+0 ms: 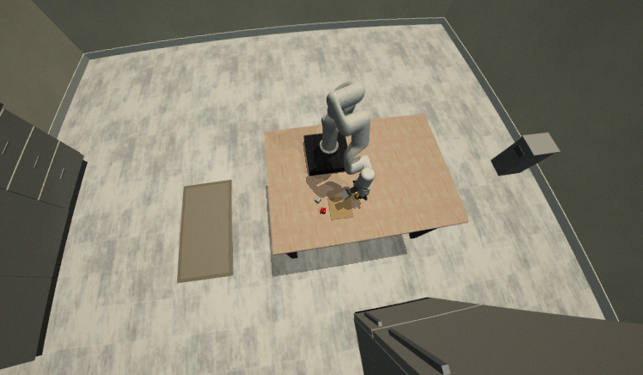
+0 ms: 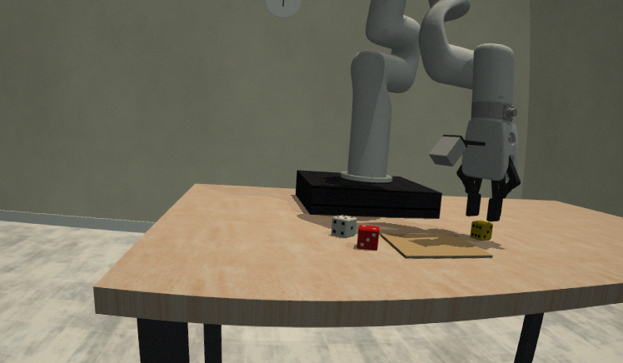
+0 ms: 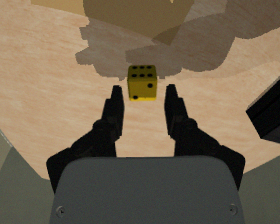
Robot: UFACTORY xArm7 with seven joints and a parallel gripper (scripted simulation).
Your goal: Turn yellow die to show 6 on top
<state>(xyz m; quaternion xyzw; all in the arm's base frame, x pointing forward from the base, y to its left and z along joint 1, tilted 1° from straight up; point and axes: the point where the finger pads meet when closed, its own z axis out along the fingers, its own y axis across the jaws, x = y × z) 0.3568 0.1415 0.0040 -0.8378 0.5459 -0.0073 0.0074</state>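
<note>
Right now the yellow die is 4 cm below my hand. The rest, counted from my hand: white die: 25 cm to the right, 4 cm below; red die: 22 cm to the right, 8 cm ahead, 4 cm below; tan mat: 11 cm to the right, 6 cm ahead, 5 cm below.
</note>
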